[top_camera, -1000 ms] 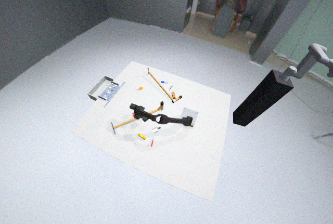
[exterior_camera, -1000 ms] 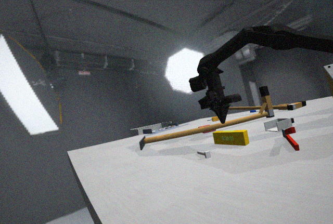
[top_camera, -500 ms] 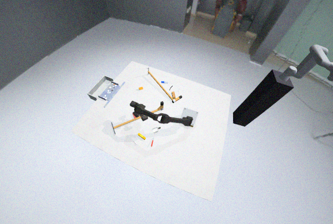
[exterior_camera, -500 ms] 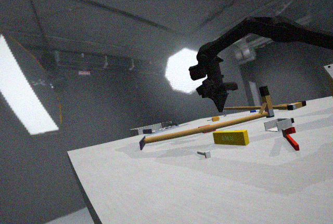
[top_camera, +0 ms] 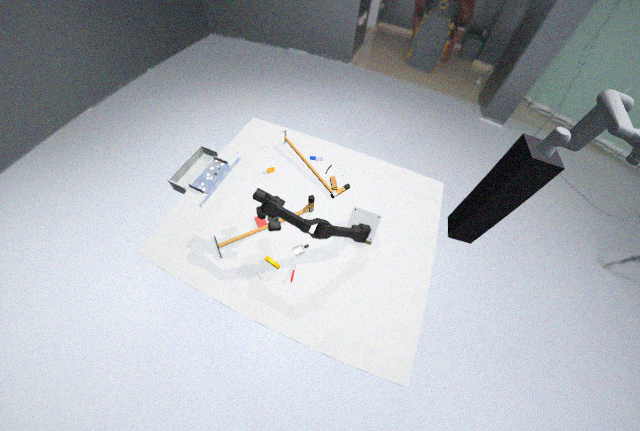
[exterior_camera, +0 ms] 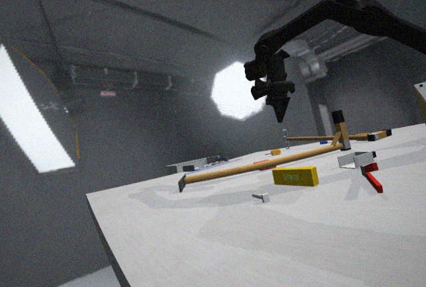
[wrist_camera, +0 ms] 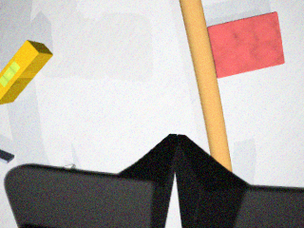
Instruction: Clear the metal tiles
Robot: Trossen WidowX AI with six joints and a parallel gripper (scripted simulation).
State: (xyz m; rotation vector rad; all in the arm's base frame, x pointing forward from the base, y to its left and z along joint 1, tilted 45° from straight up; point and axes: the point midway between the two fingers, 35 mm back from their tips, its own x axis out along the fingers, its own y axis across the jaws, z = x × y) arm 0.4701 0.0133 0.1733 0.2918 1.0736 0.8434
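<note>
The long scraper is 8 cm below my gripper tip, 5 cm ahead of it and 1 cm to the right of it. From my gripper tip the other things lie so: metal bracket 19 cm behind, 13 cm below, 4 cm to the left; yellow block 18 cm to the left, 11 cm below, 6 cm behind; red block 13 cm below, 10 cm ahead, 3 cm to the right.
</note>
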